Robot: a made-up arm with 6 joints. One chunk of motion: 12 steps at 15 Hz.
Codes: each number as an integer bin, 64 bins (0 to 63) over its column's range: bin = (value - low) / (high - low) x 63, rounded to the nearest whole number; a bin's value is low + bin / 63 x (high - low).
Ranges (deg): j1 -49..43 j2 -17..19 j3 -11..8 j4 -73..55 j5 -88..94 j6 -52..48
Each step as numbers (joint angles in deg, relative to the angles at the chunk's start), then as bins.
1 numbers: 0.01 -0.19 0.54 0.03 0.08 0.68
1 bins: 34 29 38 36 30 33
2 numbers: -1.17 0.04 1.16 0.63 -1.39 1.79
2 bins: 33 30 40 36 30 34
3 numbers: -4.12 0.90 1.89 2.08 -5.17 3.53
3 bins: 31 31 43 37 29 35
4 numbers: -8.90 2.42 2.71 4.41 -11.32 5.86
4 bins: 27 34 45 38 27 36
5 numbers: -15.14 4.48 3.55 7.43 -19.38 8.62
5 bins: 23 38 48 40 24 38
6 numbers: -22.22 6.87 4.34 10.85 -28.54 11.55
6 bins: 18 42 51 41 21 40
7 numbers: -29.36 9.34 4.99 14.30 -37.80 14.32
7 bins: 13 46 53 43 17 42
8 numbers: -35.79 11.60 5.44 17.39 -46.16 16.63
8 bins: 9 50 55 44 14 43
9 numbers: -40.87 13.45 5.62 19.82 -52.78 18.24
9 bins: 6 53 55 46 12 44
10 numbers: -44.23 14.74 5.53 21.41 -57.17 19.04
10 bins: 3 56 55 46 11 45
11 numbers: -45.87 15.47 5.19 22.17 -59.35 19.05
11 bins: 2 57 54 47 10 45
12 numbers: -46.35 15.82 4.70 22.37 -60.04 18.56
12 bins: 2 57 52 47 10 44
